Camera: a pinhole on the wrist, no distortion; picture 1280 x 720 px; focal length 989.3 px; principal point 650.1 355.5 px. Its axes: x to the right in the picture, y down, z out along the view. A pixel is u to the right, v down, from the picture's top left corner.
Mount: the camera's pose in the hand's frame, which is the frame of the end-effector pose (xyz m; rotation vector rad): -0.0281 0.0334 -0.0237 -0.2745 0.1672 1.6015
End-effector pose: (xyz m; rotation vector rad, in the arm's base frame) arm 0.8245 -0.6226 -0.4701 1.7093 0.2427 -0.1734
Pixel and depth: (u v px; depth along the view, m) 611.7 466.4 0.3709
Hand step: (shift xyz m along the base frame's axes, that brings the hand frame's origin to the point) -0.0541 -0.3521 0.0875
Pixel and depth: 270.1 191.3 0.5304
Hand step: 0.0363 -0.5368 -0.1017
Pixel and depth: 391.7 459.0 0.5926
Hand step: -0.0985 -0.5908 -0.0142
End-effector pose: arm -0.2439 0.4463 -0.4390 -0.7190 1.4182 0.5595
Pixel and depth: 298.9 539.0 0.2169
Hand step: 0.1182 0.1665 0.0808
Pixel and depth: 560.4 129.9 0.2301
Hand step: 0.0825 0.2042 -0.0153
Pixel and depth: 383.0 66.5 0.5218
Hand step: 0.3281 0.4127 -0.0910
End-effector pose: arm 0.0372 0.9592 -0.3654 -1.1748 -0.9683 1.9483
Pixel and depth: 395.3 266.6 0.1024
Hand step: -0.0710 -0.0608 0.0065
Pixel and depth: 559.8 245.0 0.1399
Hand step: -0.1056 -0.0785 -0.0043
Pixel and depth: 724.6 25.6 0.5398
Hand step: -0.5279 -0.1529 -0.0816
